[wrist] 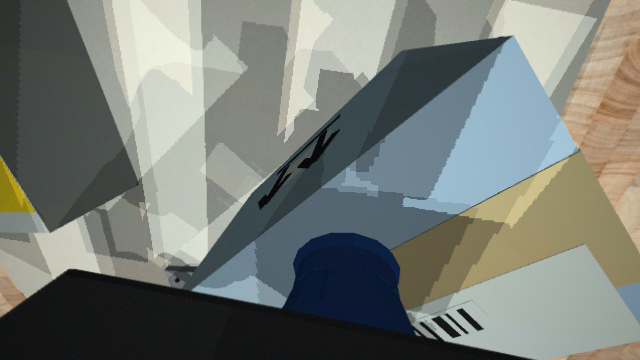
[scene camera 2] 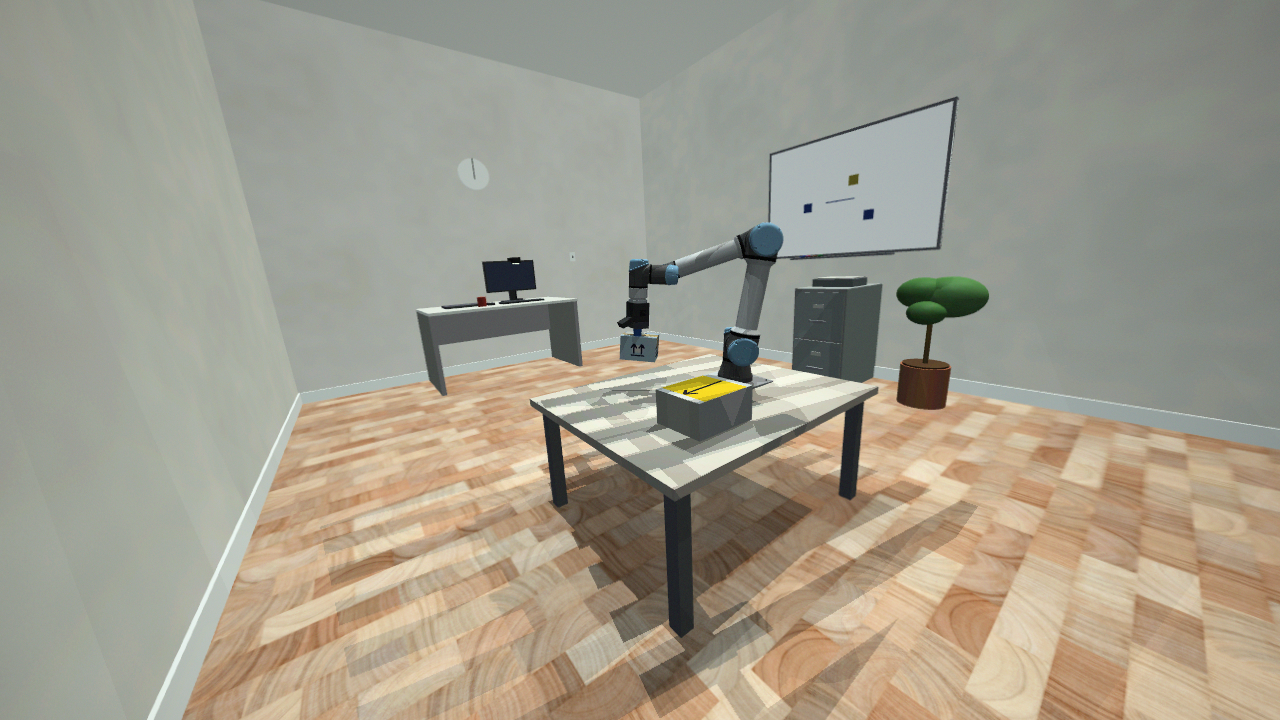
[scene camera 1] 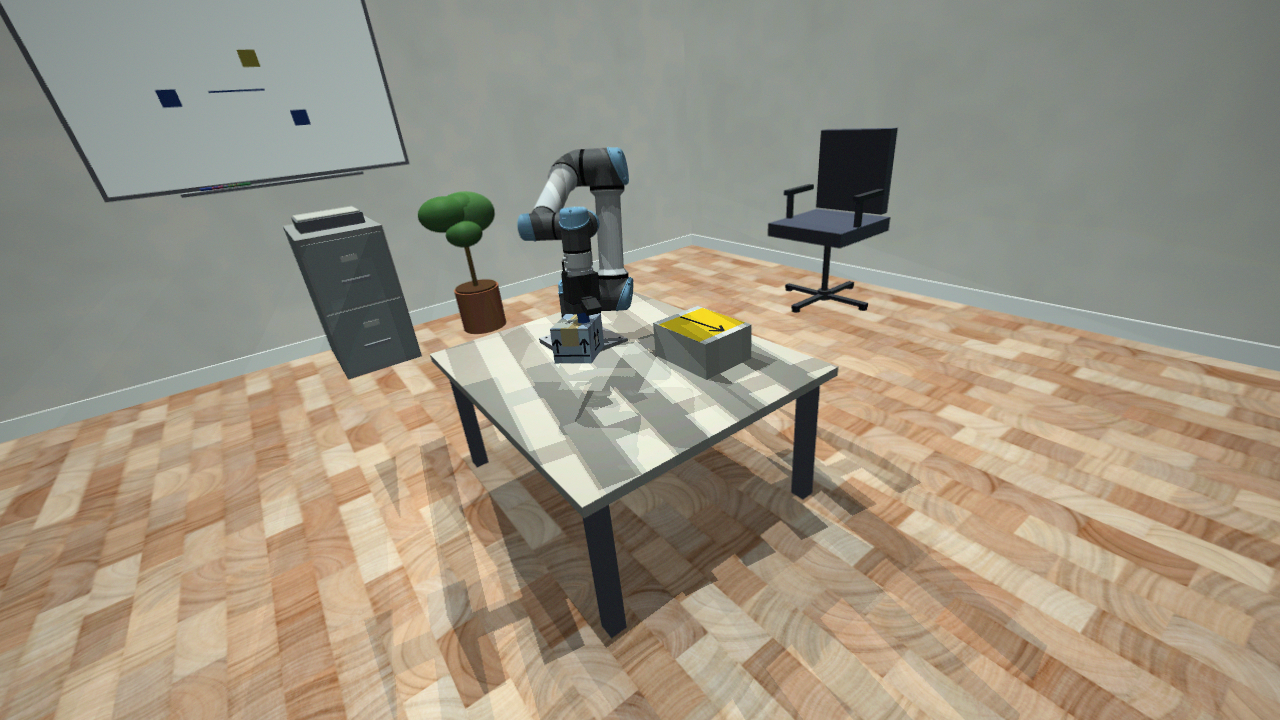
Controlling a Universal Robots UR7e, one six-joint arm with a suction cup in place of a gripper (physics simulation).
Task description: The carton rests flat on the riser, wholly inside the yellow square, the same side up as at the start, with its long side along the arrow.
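Observation:
The pale blue-white carton with tan tape, a label and up-arrows on its sides hangs level, upright, in the air under my suction gripper. The blue cup is on its top face, so my gripper is shut on the carton. The grey riser stands apart from it on the table, with the yellow square and a black arrow on top. In the wrist view the carton's long side lies crosswise to the riser's near edge; the arrow is out of that view.
The table carries the riser and the arm's base, which is mostly behind the carton in scene camera 1. A filing cabinet, a potted plant and a chair stand off the table.

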